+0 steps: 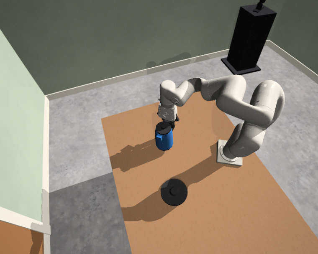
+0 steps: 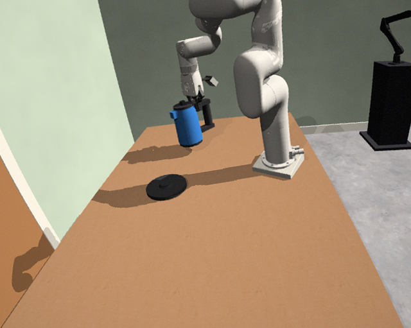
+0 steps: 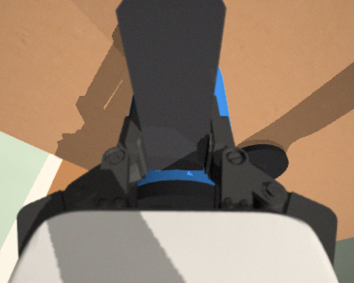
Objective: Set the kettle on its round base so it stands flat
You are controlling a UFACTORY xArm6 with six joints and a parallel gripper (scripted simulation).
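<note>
The blue kettle is 5 cm below my hand, 2 cm to the left of it and 2 cm ahead of it. Also, from my hand: round black base (34 cm to the left, 18 cm below, 8 cm ahead).
</note>
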